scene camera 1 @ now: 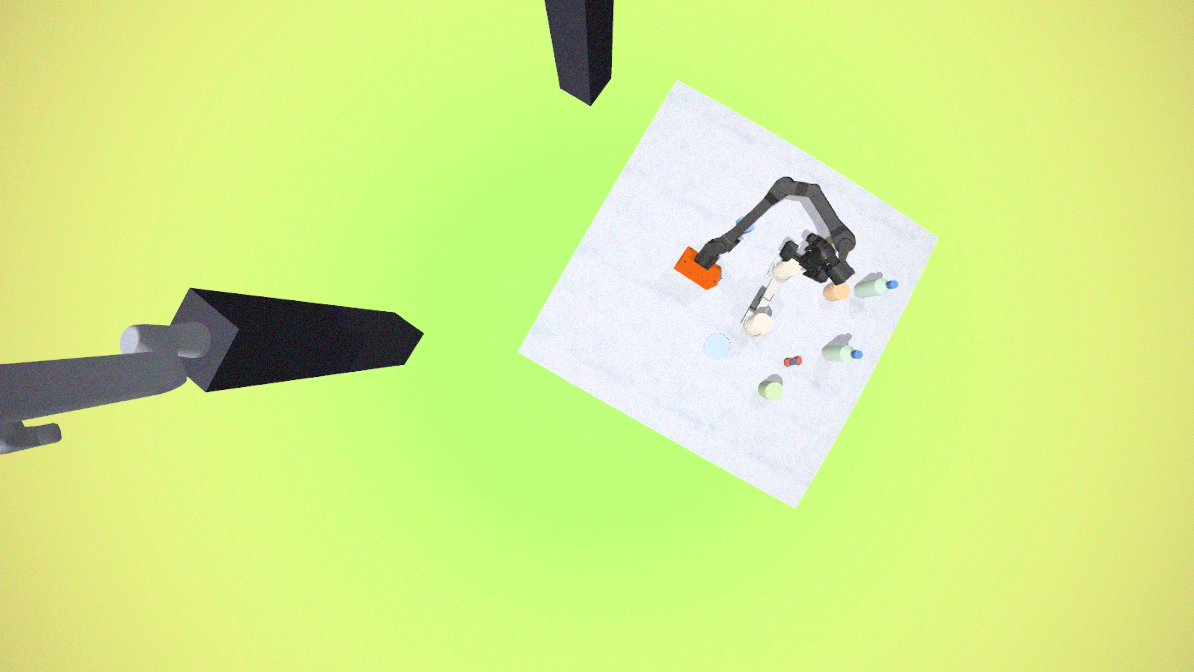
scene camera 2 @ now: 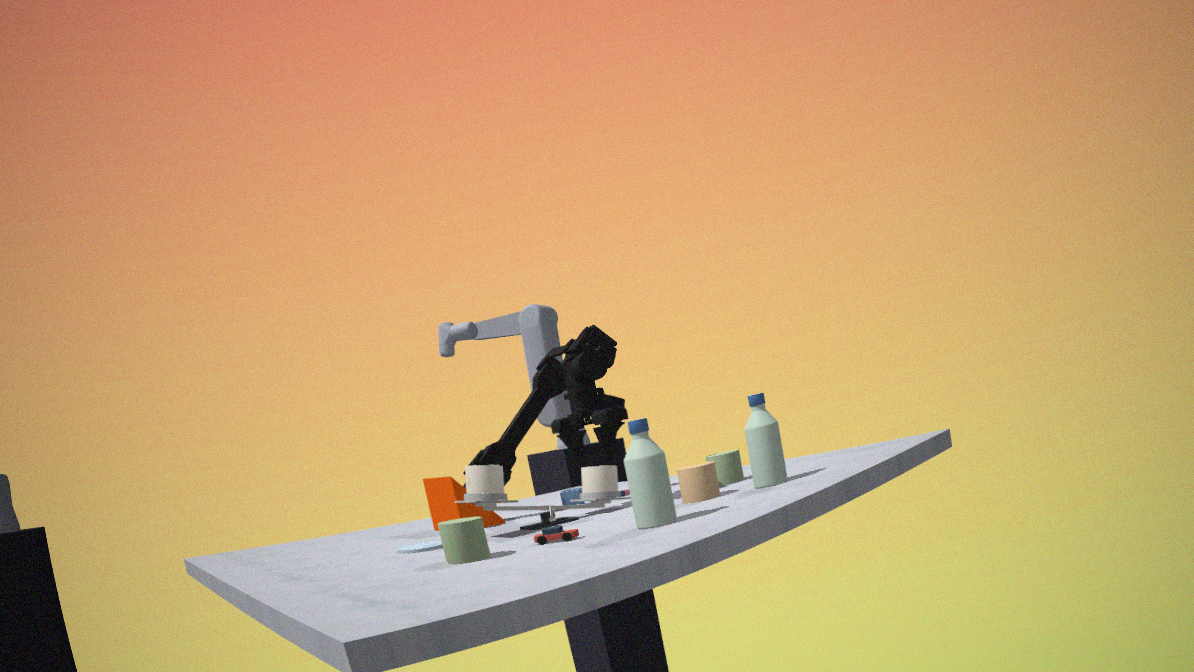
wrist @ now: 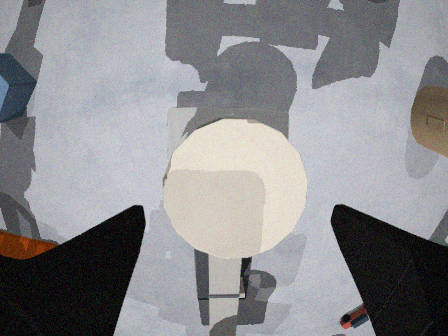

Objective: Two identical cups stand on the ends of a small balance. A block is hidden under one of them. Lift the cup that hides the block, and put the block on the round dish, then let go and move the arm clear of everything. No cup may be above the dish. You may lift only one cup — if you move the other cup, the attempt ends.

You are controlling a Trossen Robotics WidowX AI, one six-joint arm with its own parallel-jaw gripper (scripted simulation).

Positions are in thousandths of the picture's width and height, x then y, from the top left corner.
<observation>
The gripper (scene camera 2: 500,688) is open, holding nothing. Further things: a tan cylinder (scene camera 2: 586,718) and a grey balance (scene camera 2: 410,748).
The gripper is seen too in scene camera 1 (scene camera 1: 664,398) and in the wrist view (wrist: 541,644).
</observation>
